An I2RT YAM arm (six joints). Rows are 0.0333 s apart.
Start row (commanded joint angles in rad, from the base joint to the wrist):
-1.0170, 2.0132, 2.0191, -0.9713, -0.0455, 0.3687
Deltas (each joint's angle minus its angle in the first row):
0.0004, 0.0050, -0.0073, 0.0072, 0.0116, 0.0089
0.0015, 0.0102, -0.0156, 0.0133, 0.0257, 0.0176
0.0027, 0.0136, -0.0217, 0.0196, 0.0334, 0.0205
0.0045, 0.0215, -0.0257, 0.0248, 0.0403, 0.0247
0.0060, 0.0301, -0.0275, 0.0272, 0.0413, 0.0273
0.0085, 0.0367, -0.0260, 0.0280, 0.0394, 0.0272
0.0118, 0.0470, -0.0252, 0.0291, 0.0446, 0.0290
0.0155, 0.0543, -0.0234, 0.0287, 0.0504, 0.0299
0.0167, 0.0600, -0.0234, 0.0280, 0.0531, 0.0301
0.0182, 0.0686, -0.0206, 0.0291, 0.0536, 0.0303
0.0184, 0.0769, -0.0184, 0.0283, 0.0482, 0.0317
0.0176, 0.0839, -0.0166, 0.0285, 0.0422, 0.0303
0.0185, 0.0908, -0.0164, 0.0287, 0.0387, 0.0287
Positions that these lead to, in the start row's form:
-1.0166, 2.0182, 2.0118, -0.9641, -0.0339, 0.3776
-1.0155, 2.0234, 2.0035, -0.9580, -0.0198, 0.3863
-1.0143, 2.0268, 1.9974, -0.9517, -0.0121, 0.3892
-1.0125, 2.0347, 1.9934, -0.9465, -0.0052, 0.3934
-1.0110, 2.0433, 1.9916, -0.9441, -0.0042, 0.3960
-1.0085, 2.0499, 1.9931, -0.9433, -0.0061, 0.3959
-1.0052, 2.0602, 1.9939, -0.9422, -0.0009, 0.3977
-1.0015, 2.0675, 1.9957, -0.9426, 0.0049, 0.3986
-1.0003, 2.0732, 1.9957, -0.9433, 0.0076, 0.3988
-0.9988, 2.0818, 1.9985, -0.9422, 0.0081, 0.3990
-0.9986, 2.0901, 2.0007, -0.9430, 0.0027, 0.4004
-0.9994, 2.0971, 2.0025, -0.9428, -0.0033, 0.3990
-0.9985, 2.1040, 2.0027, -0.9426, -0.0068, 0.3974

